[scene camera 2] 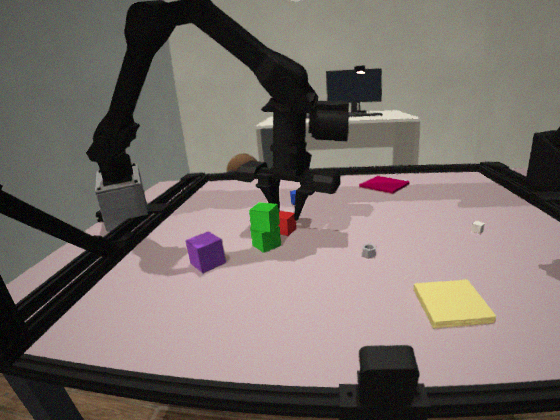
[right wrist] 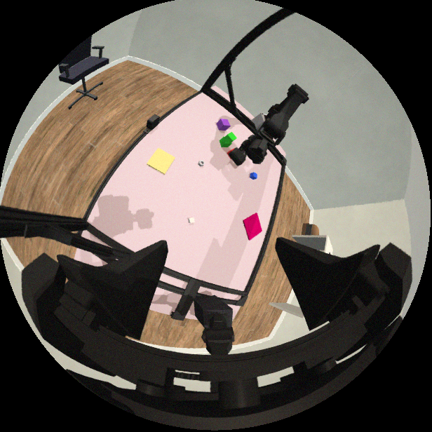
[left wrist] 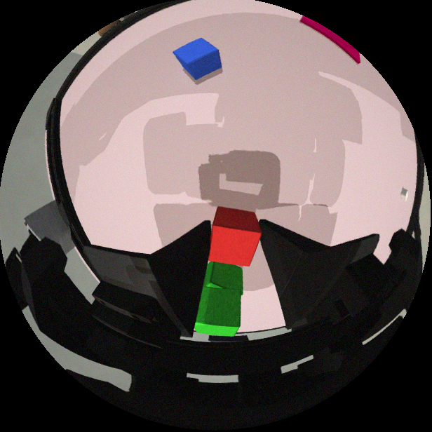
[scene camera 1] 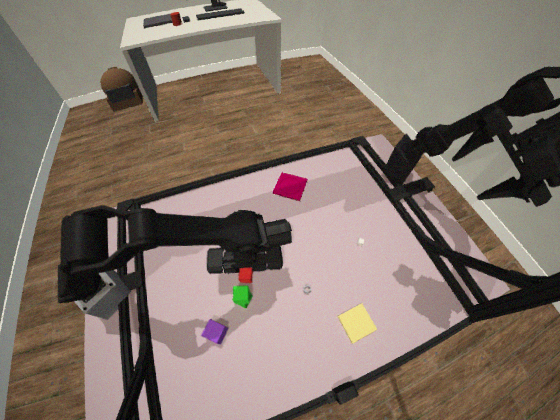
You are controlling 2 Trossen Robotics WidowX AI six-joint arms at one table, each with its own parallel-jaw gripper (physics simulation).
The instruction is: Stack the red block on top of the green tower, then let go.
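Frame: origin at the left arm's base, x ahead, y left, z up, level; centimetres.
Seen in the pictures: left gripper, between the fingertips: (scene camera 2: 286, 218) (scene camera 1: 245, 270); right gripper, between the fingertips: (scene camera 1: 465, 179); left arm's base, origin of its link: (scene camera 2: 117, 176) (scene camera 1: 88, 285); right arm's base, origin of its link: (scene camera 1: 409, 151).
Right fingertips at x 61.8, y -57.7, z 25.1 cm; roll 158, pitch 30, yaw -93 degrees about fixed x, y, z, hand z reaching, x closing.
Pixels of each thing's top centre, then the offset from my right fingertips to it. "spot": a spot on its surface instead.
- red block, centre of its top: (scene camera 2: 283, 214) (scene camera 1: 245, 273) dy +31.0, dx -32.1, dz -32.7 cm
- green tower, centre of its top: (scene camera 2: 263, 206) (scene camera 1: 240, 293) dy +27.2, dx -37.4, dz -28.6 cm
- purple cube, centre of its top: (scene camera 2: 203, 239) (scene camera 1: 213, 330) dy +27.0, dx -48.3, dz -31.7 cm
- grey nut, centre of its top: (scene camera 2: 369, 246) dy +15.2, dx -24.5, dz -34.8 cm
- white cube, centre of its top: (scene camera 2: 478, 223) dy +10.2, dx -2.4, dz -34.6 cm
- yellow square, a spot on its surface: (scene camera 2: 454, 303) spot: dy -1.3, dx -24.4, dz -35.2 cm
- magenta square, a spot on its surface: (scene camera 2: 384, 184) spot: dy +39.8, dx +1.1, dz -35.4 cm
The red block (scene camera 1: 245, 275) (scene camera 2: 287, 223) (left wrist: 235, 241) sits low at the table, close beside the green tower (scene camera 1: 242, 295) (scene camera 2: 265, 220) (left wrist: 219, 305) (right wrist: 227, 141). The tower is two green blocks, the upper one turned slightly on the lower. My left gripper (scene camera 2: 287, 212) (left wrist: 234, 225) points down with a finger at each side of the red block and looks shut on it; the tower hides part of the block and one finger in scene camera 2. My right gripper (scene camera 1: 466, 179) (right wrist: 222, 245) is open and empty, raised far off at the right of scene camera 1.
A purple cube (scene camera 1: 214, 331) (scene camera 2: 205, 252) lies near the tower. A blue block (left wrist: 198, 58) (right wrist: 253, 176) lies behind the left gripper. A grey nut (scene camera 2: 369, 251), a white cube (scene camera 2: 478, 227), a yellow square (scene camera 2: 454, 303) and a magenta square (scene camera 2: 384, 184) lie farther off.
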